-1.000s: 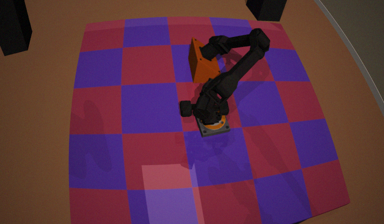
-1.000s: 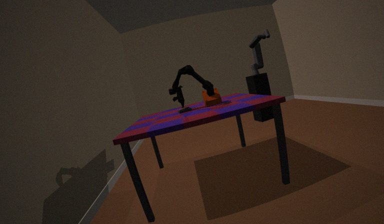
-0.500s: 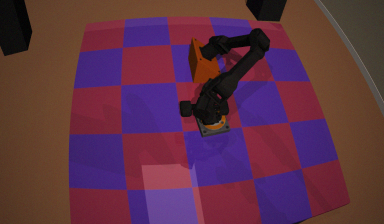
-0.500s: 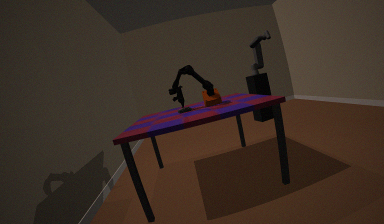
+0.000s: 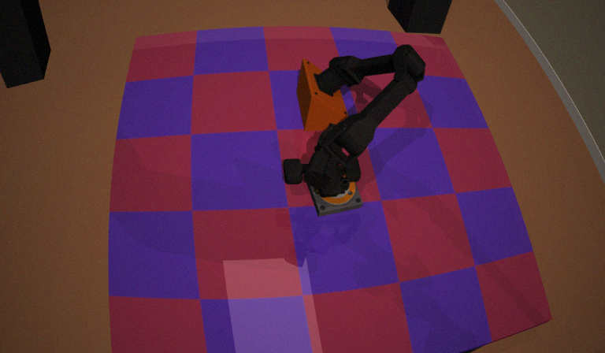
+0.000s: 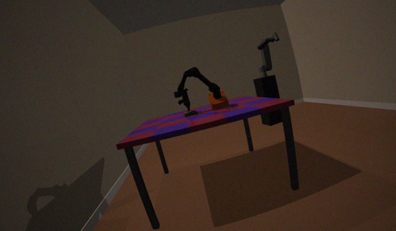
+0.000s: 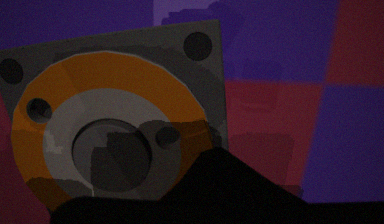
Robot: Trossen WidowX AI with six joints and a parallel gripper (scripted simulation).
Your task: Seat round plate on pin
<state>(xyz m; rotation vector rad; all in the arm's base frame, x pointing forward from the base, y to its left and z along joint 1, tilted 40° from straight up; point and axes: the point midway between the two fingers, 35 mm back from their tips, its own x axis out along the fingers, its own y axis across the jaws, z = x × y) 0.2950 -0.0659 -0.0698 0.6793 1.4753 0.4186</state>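
Now: the round plate 1 cm ahead of my gripper tip and 3 cm to the left of it.
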